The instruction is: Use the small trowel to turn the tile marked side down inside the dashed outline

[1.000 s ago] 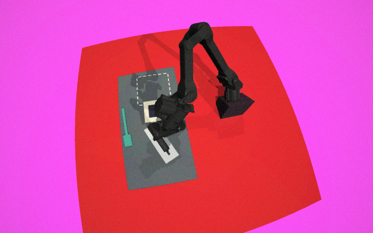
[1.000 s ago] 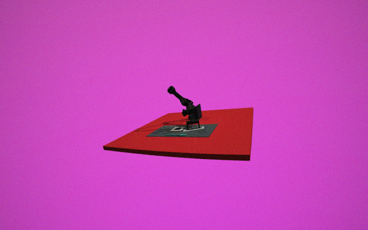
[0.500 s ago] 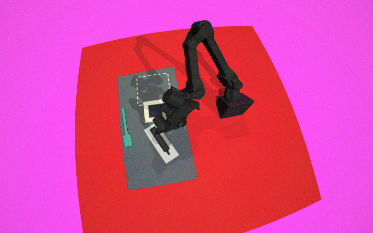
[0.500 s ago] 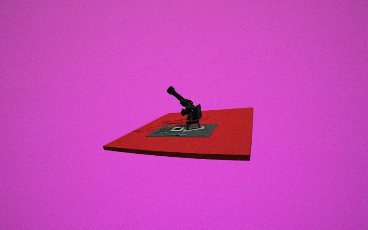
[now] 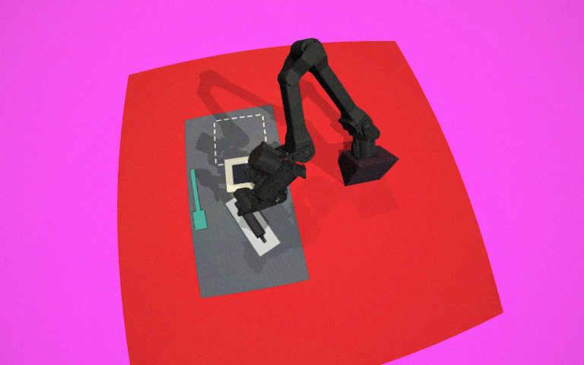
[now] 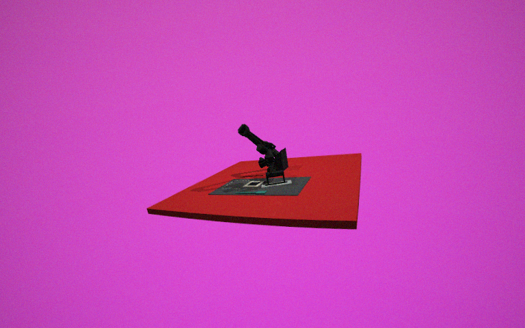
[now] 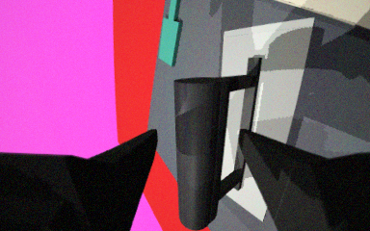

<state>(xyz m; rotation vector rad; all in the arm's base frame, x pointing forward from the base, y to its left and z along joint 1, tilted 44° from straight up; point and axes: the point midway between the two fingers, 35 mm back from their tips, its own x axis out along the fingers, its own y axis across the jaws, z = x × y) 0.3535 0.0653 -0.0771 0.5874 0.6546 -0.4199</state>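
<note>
The grey mat is 90 mm to the right of my gripper tip, 90 mm below it and 20 mm ahead of it. Round my gripper tip: teal trowel (160 mm ahead, 70 mm to the right, 70 mm below); then tile (150 mm to the right, 70 mm below).
</note>
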